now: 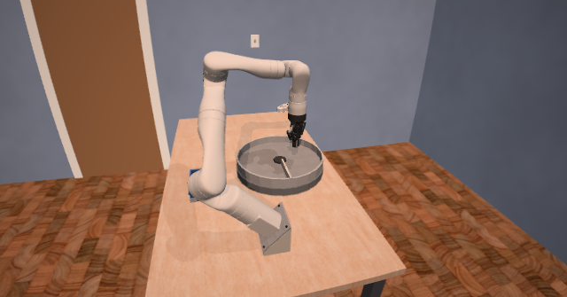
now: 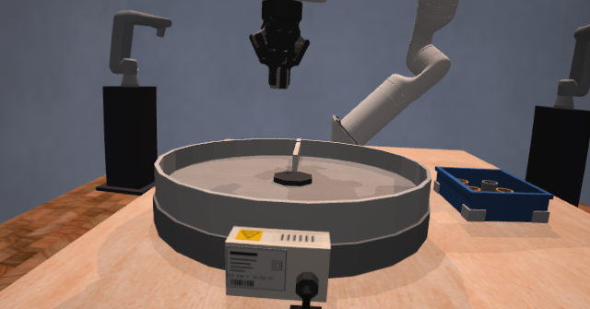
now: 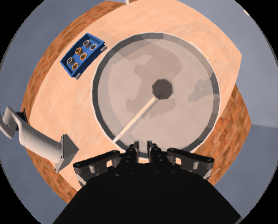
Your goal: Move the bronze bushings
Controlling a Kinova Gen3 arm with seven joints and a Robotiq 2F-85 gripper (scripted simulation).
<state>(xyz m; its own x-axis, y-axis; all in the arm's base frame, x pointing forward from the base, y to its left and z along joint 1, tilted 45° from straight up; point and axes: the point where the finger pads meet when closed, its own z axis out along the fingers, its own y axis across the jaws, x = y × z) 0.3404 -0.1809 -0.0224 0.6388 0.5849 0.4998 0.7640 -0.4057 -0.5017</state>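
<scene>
Right now the blue crate is 40 cm to the left of my hand, 19 cm below it and 1 cm ahead of it. From my hand the other things lie so: grey turntable disc 16 cm below, 13 cm ahead, 5 cm to the left.
</scene>
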